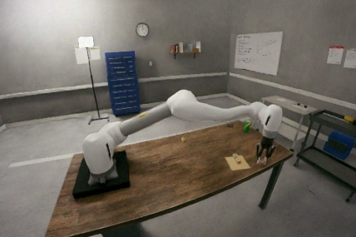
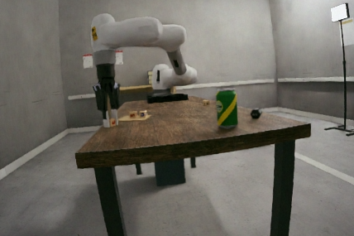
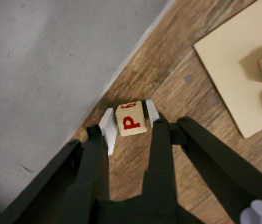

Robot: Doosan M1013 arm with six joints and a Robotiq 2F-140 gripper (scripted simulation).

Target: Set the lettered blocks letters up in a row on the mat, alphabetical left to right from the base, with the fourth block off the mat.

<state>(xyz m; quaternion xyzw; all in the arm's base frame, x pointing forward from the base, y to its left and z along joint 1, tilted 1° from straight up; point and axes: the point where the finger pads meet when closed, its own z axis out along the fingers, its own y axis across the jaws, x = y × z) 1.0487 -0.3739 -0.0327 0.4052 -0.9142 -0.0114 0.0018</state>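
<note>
The tan mat lies 150 mm behind my hand, 100 mm to the left of it and 30 mm below it. Round my hand: green can (390 mm to the left, 270 mm ahead, 30 mm above); then dark object (550 mm to the left, 180 mm ahead, 10 mm below).
</note>
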